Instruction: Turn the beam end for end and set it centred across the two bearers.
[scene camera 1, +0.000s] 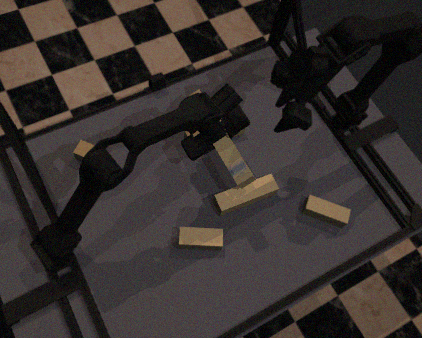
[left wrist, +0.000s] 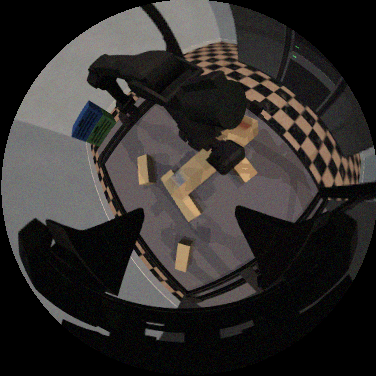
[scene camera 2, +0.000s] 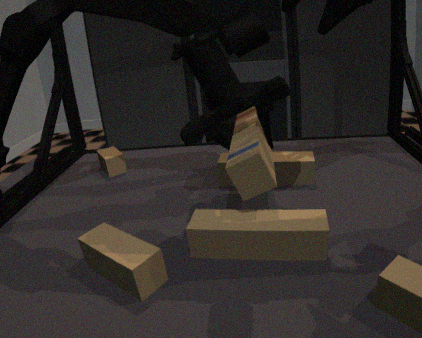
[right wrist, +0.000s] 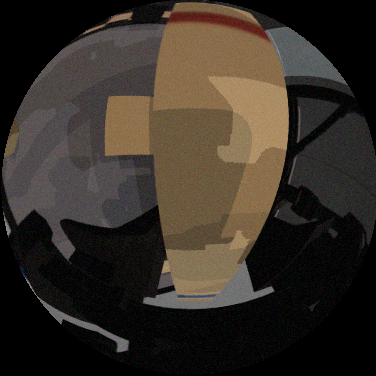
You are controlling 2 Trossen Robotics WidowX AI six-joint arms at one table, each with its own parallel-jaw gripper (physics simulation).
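Places are measured from the left arm's base along level axes (x ahead, y left, z up), in millimetres.
Where they show: left gripper, fingertip midpoint: (scene camera 1: 276, 118) (left wrist: 189, 211) (scene camera 2: 304, 24); right gripper, fingertip midpoint: (scene camera 1: 222, 141) (right wrist: 202, 201); left arm's base, link origin: (scene camera 1: 341, 122) (right wrist: 282, 189); right arm's base, link origin: (scene camera 1: 58, 257) (left wrist: 135, 113).
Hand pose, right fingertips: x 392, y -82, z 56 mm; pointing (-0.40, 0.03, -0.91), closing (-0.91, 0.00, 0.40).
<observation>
Things, the pixels of their centre, and the offset from my right fingertips.
- long wooden beam, body centre: (right wrist: 206, 213) (scene camera 2: 252, 141) (left wrist: 214, 154) (scene camera 1: 219, 137) dx +10, dy -6, dz +22 mm
- front bearer, body centre: (scene camera 2: 258, 234) (scene camera 1: 245, 194) (left wrist: 181, 194) dx +6, dy +155, dz -52 mm
- back bearer, body centre: (right wrist: 194, 132) (scene camera 2: 266, 168) (scene camera 1: 215, 132) (left wrist: 232, 156) dx -14, dy -59, dz -52 mm
- short block, body centre: (scene camera 2: 120, 259) (scene camera 1: 200, 238) (left wrist: 146, 169) dx +180, dy +209, dz -50 mm
- third block, body centre: (scene camera 2: 111, 161) (scene camera 1: 91, 154) dx +339, dy -148, dz -53 mm
The long wooden beam (scene camera 1: 231, 157) (scene camera 2: 247, 150) (left wrist: 195, 172) (right wrist: 195, 125) has a blue band near one end and a red band near the other. My right gripper (scene camera 1: 217, 135) (right wrist: 202, 201) is shut on its middle and holds it above the table, tilted. In scene camera 2 the blue end is nearer, the red end farther. The front bearer (scene camera 1: 246, 194) (scene camera 2: 257, 245) (left wrist: 190, 207) lies near the blue end. The back bearer (scene camera 2: 295, 169) (left wrist: 246, 170) (right wrist: 127, 126) lies below the beam, partly hidden by the right gripper in scene camera 1. My left gripper (scene camera 1: 279, 116) (left wrist: 189, 211) is open and empty, high at the right.
A short block (scene camera 1: 201, 237) (scene camera 2: 122, 260) (left wrist: 145, 170) lies left of the front bearer. Another block (scene camera 1: 327, 209) (scene camera 2: 407, 285) (left wrist: 183, 256) lies right of it. A third block (scene camera 1: 83, 149) (scene camera 2: 113, 161) lies far left, near the right arm. Dark rails edge the table.
</observation>
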